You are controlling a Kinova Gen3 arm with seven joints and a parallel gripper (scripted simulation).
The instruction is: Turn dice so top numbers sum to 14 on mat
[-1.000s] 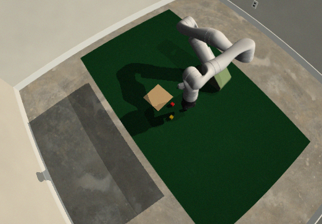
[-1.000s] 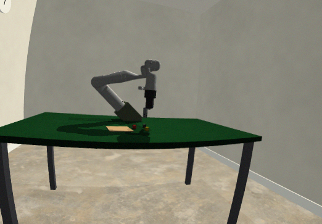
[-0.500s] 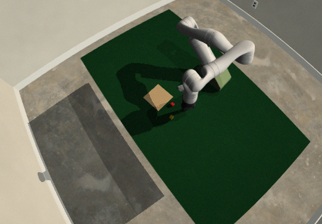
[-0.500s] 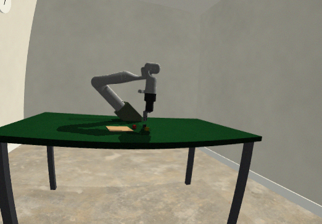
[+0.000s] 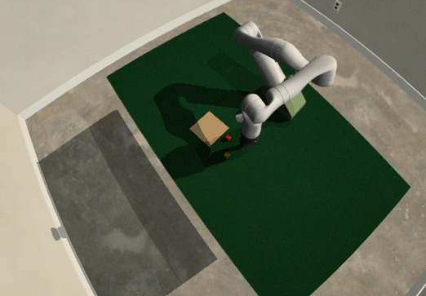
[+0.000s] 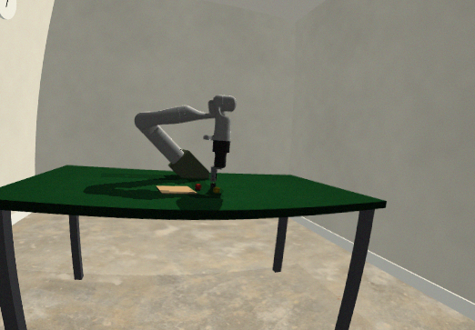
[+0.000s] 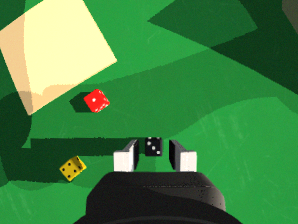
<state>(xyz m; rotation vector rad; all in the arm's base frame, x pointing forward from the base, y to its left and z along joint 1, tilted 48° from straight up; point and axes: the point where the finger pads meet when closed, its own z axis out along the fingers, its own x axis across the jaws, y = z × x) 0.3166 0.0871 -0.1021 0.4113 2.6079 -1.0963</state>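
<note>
The black die lies 40 mm below my hand. From my hand the other things lie so: yellow die (100 mm ahead, 10 mm to the right, 40 mm below); tan mat (80 mm ahead, 180 mm to the right, 50 mm below); red die (40 mm ahead, 80 mm to the right, 40 mm below).
</note>
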